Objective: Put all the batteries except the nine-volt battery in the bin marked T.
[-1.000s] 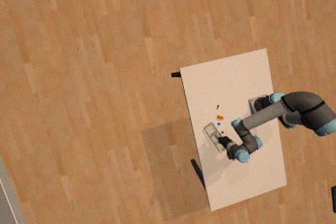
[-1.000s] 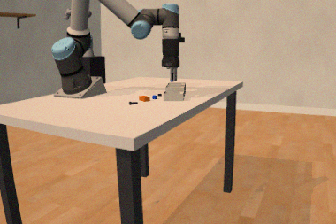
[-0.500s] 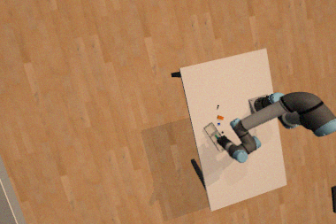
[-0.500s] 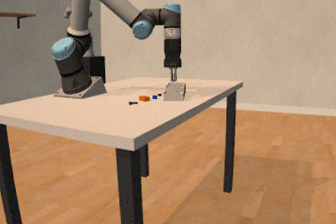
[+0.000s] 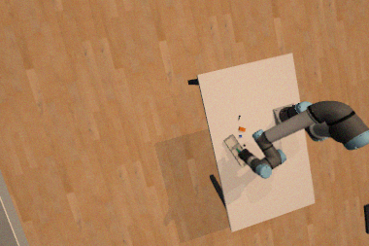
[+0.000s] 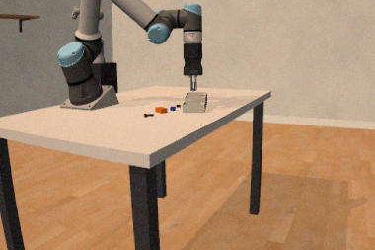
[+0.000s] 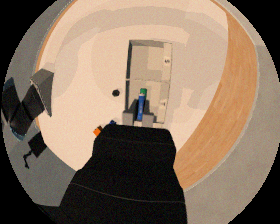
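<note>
The grey bin is 6 cm below my hand and 1 cm ahead of it. The rest, counted from my hand: blue cylinder 1 cm below; then orange block 14 cm to the right, 8 cm below, 8 cm behind; then green piece 7 cm below.
</note>
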